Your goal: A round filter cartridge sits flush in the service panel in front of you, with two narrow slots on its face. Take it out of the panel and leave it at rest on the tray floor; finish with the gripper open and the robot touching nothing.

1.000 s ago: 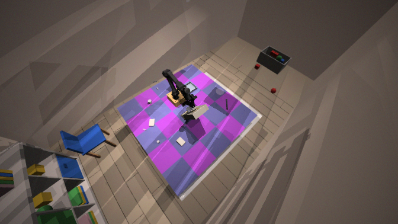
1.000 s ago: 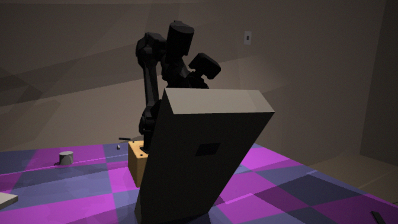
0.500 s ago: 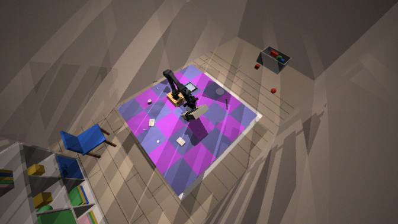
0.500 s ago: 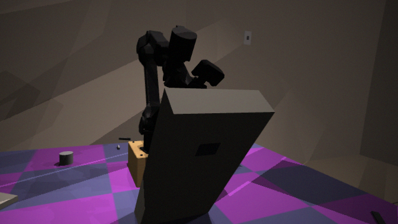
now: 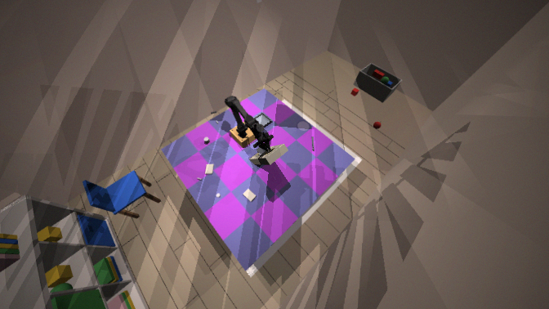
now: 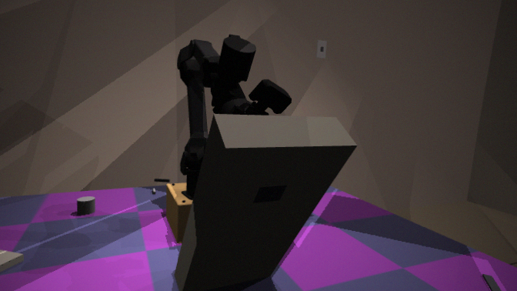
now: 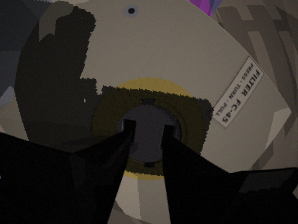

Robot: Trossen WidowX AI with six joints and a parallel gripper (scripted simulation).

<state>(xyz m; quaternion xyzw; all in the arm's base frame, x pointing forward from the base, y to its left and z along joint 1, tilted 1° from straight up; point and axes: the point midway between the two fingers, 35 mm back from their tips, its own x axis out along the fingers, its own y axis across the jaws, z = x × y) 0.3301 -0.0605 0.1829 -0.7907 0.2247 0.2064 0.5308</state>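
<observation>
My gripper tip is 20 mm short of the round grey filter cartridge and 10 mm above it. Also, from my gripper tip: tan service panel 30 mm behind, 90 mm below; then grey tray 380 mm behind, 360 mm to the left, 250 mm below.
</observation>
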